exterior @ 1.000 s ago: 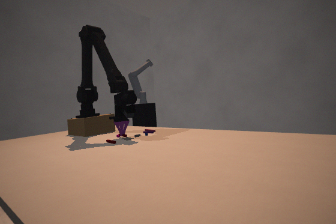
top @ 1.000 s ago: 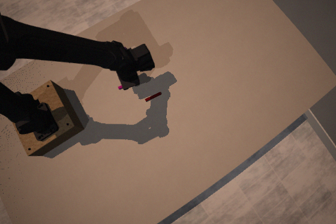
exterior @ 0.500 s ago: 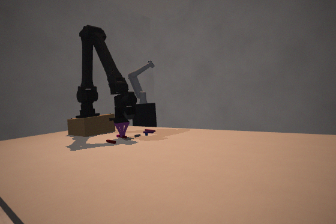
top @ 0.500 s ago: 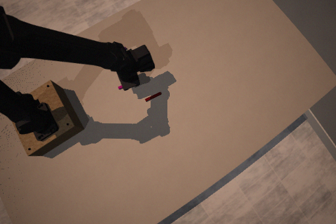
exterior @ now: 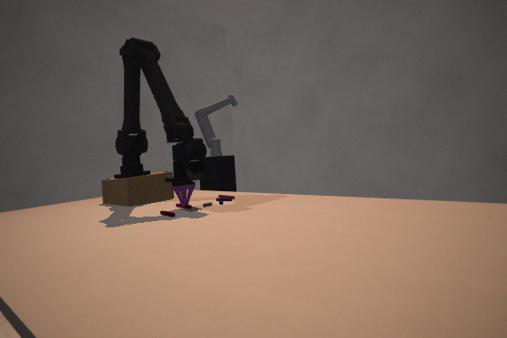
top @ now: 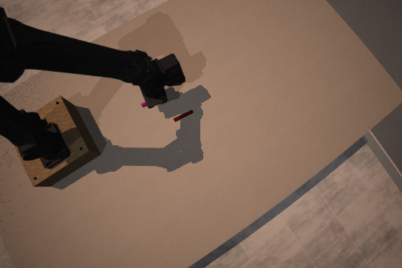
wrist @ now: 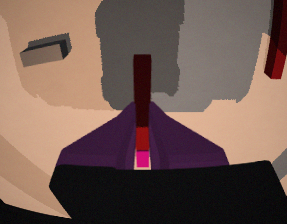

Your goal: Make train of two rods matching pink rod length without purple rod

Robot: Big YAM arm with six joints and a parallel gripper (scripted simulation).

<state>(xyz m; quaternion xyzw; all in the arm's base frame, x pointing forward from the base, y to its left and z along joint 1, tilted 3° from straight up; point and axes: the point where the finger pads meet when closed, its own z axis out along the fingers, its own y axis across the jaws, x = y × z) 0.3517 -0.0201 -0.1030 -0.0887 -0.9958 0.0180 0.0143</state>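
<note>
The magenta rod lies 40 mm behind my hand, 10 mm to the left of it and 10 mm below it. Also, from my hand: grey rod: 50 mm ahead, 50 mm to the left, 10 mm below; purple rod: 40 mm ahead, 150 mm to the left, 10 mm below; blue rod: 70 mm ahead, 100 mm to the left, 10 mm below.
</note>
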